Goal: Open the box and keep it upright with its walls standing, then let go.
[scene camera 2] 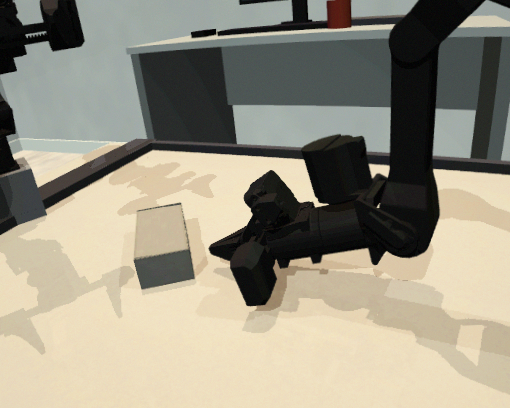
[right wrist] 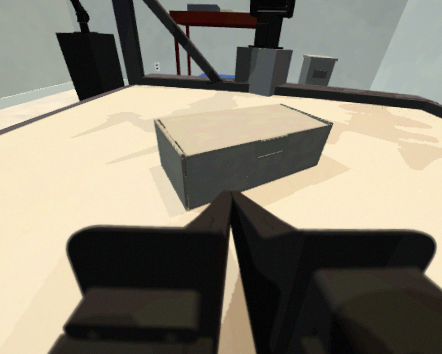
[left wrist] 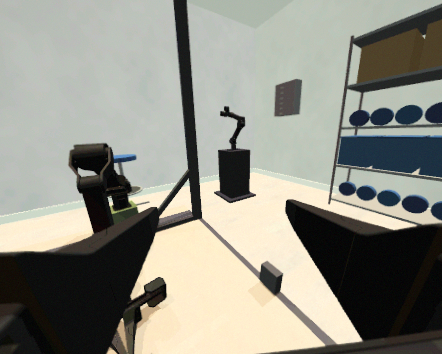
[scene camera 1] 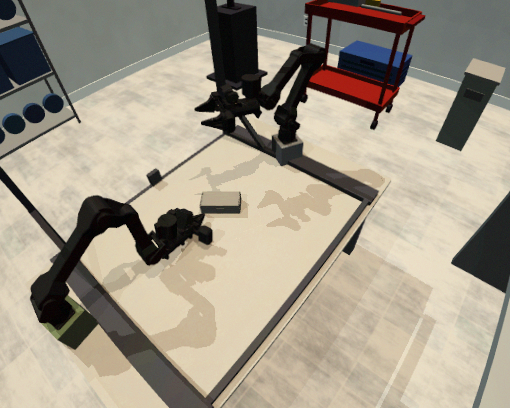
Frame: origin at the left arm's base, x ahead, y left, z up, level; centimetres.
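Seen in the pictures: left gripper, fingertip midpoint: (scene camera 2: pixel 6 26) (left wrist: pixel 223 209) (scene camera 1: pixel 197 116); right gripper, fingertip midpoint: (scene camera 2: pixel 210 249) (right wrist: pixel 230 197) (scene camera 1: pixel 204 214); left arm's base, link origin: (scene camera 2: pixel 0 170) (scene camera 1: pixel 287 138); right arm's base, link origin: (left wrist: pixel 121 206) (scene camera 1: pixel 60 315).
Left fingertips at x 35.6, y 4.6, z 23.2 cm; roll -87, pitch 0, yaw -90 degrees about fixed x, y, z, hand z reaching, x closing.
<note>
Pixels of each thing's top centre, then the offset from my left fingertips to it. "spot": a spot on its surface instead. Level surfaces: height alone.
- box, top centre: (right wrist: pixel 247 120) (scene camera 2: pixel 159 227) (scene camera 1: pixel 220 198) dx -0.5, dy +11.7, dz -28.2 cm
- table, surface height: dz -32.9 cm
- dark raised frame, surface spot: (right wrist: pixel 350 93) spot: dx -42.2, dy +15.9, dz -30.9 cm
- small dark block, top centre: (left wrist: pixel 271 268) (scene camera 1: pixel 152 172) dx +21.1, dy -12.4, dz -27.1 cm
The box (scene camera 1: pixel 220 199) (scene camera 2: pixel 162 232) (right wrist: pixel 240 132) stands upright on the table, its pale lid closed flat over grey walls. A small front tab slot shows in the right wrist view. My right gripper (scene camera 1: pixel 203 217) (scene camera 2: pixel 212 248) (right wrist: pixel 230 197) is shut and empty, low above the table. Its fingertips point at the box from a short gap away, near the front wall in the right wrist view. My left gripper (scene camera 1: pixel 200 116) (left wrist: pixel 223 209) is open and empty, high and well away from the box, near the table's far corner in scene camera 1. The box's inside is hidden.
The table (scene camera 1: pixel 280 280) (scene camera 2: pixel 200 360) has a dark raised frame (scene camera 1: pixel 320 172) (right wrist: pixel 350 93) along its edges. A small dark block (scene camera 1: pixel 154 176) (left wrist: pixel 270 277) sits at one edge. A dark upright post (left wrist: pixel 187 110) rises at a table corner. A red cart (scene camera 1: pixel 350 90) stands on the floor beyond.
</note>
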